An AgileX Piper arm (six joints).
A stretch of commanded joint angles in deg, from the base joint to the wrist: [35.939 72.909 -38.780 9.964 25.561 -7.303]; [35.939 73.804 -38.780 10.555 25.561 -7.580]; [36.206 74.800 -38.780 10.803 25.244 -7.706]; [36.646 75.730 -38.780 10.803 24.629 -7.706]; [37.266 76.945 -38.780 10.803 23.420 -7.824]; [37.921 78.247 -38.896 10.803 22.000 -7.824]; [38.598 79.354 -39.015 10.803 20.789 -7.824]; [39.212 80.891 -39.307 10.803 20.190 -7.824]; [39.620 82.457 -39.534 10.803 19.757 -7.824]
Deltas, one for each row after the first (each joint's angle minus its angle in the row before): [0.000 0.895 0.000 0.591 0.000 -0.277]; [0.267 0.996 0.000 0.248 -0.317 -0.126]; [0.440 0.930 0.000 0.000 -0.615 0.000]; [0.620 1.215 0.000 0.000 -1.209 -0.118]; [0.655 1.302 -0.116 0.000 -1.420 0.000]; [0.677 1.107 -0.119 0.000 -1.211 0.000]; [0.614 1.537 -0.292 0.000 -0.599 0.000]; [0.408 1.566 -0.227 0.000 -0.433 0.000]
